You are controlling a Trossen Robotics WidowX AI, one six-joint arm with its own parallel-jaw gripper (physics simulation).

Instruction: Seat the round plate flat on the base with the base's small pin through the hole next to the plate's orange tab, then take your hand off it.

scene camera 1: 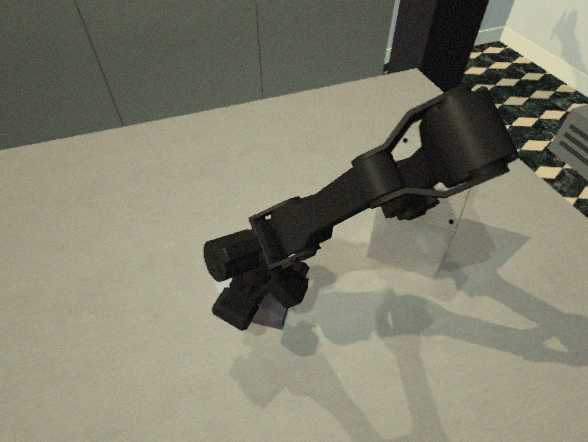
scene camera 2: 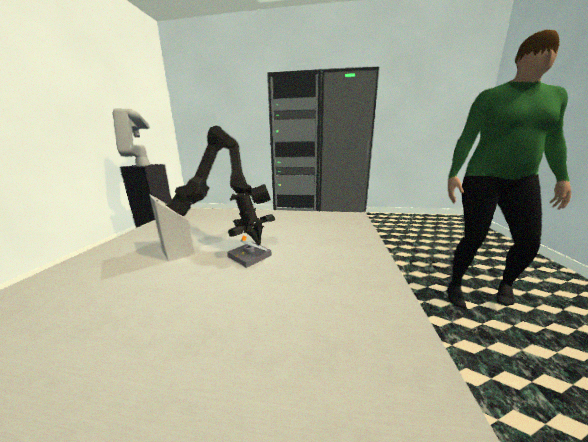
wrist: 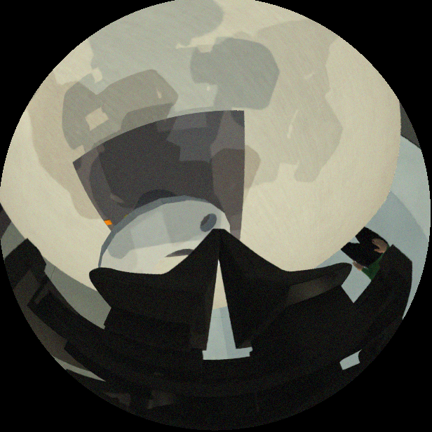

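Note:
The dark square base [scene camera 1: 270,311] [scene camera 2: 248,258] [wrist: 170,145] lies on the table under the arm. The round white plate [scene camera 2: 254,245] [wrist: 150,227] is over the base and looks tilted in scene camera 2, with its orange tab [scene camera 2: 244,238] raised; it does not lie flat. Fingers and arm hide much of the plate in the wrist view and nearly all of it in scene camera 1. A small orange mark [wrist: 108,222] shows on the base's edge. My gripper [scene camera 2: 259,243] [wrist: 217,234] is shut and empty, its tips at the plate. The pin's seating in the hole cannot be seen.
A pale slanted panel [scene camera 1: 405,240] [scene camera 2: 172,230] stands on the table [scene camera 1: 125,210] [scene camera 2: 225,350] near the arm's foot. A dark pedestal [scene camera 2: 145,195] with a pale device stands behind it. A server cabinet [scene camera 2: 347,140] is at the back, and a person in green [scene camera 2: 520,130] stands beyond the table's right edge.

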